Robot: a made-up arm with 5 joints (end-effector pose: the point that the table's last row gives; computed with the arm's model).
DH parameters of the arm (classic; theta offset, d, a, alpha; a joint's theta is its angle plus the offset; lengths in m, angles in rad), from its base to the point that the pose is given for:
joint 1: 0 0.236 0 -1.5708
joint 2: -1.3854 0 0.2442 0
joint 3: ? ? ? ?
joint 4: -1.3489 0 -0.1 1.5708
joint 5: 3.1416 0.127 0 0
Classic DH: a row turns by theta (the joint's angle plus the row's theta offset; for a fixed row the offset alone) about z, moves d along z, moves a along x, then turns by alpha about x.
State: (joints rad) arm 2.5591 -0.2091 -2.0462 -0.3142 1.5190
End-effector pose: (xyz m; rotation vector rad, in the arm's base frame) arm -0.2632 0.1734 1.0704 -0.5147 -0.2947 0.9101
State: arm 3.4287 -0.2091 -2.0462 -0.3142 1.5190
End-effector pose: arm -0.3023 -0.0893 1.0704 -0.3789 -0.5353 1.7506
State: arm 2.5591 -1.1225 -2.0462 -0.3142 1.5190
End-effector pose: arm 0.3907 -0.2574 0.9954 0.3071 0.1759 0.9271
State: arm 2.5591 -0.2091 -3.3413 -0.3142 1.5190
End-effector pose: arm 0.4062 -0.2676 0.9497 0.6500 0.3722 0.8942
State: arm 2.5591 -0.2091 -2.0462 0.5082 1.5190
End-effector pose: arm -0.3658 0.2410 1.0302 -1.2490 -0.7152 0.7755
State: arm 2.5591 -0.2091 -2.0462 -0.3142 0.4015
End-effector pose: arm -0.2632 0.1734 1.0704 -0.2707 -0.5050 -0.1760
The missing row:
joint 3: -0.4072 0 -0.5454 0
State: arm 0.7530 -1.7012 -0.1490 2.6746 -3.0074
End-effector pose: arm 0.1526 0.1430 0.3518 0.7185 -2.2478 0.4429
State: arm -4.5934 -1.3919 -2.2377 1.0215 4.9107
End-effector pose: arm 0.0718 -0.6008 0.8969 -0.0300 -0.7558 -2.7329
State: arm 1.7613 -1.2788 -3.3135 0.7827 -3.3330
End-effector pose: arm 0.1736 -0.9001 0.3306 0.6124 -0.4140 1.5060
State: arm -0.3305 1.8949 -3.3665 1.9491 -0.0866
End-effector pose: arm 0.7424 -0.2547 0.0248 -2.9388 0.3602 0.7052
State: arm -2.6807 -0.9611 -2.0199 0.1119 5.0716
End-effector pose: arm 0.2387 0.1185 1.1040 0.2071 -0.1870 -0.7459
